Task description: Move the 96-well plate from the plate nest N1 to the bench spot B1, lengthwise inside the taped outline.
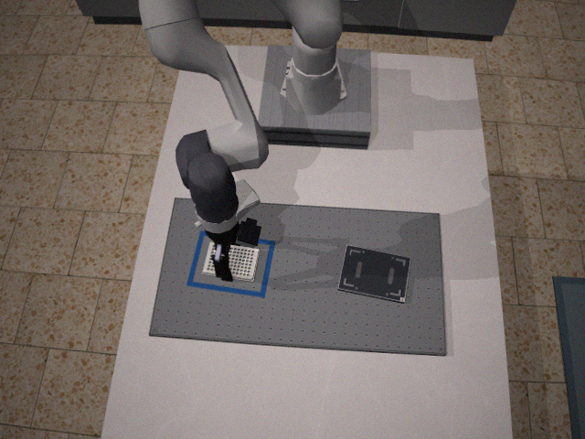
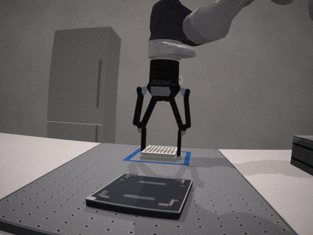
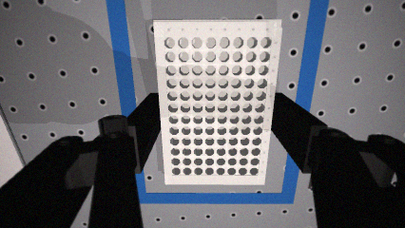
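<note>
Now: the white 96-well plate 2 cm below my hand. Also, from my hand: black plate nest 1 cm ahead, 35 cm to the left, 2 cm below.
</note>
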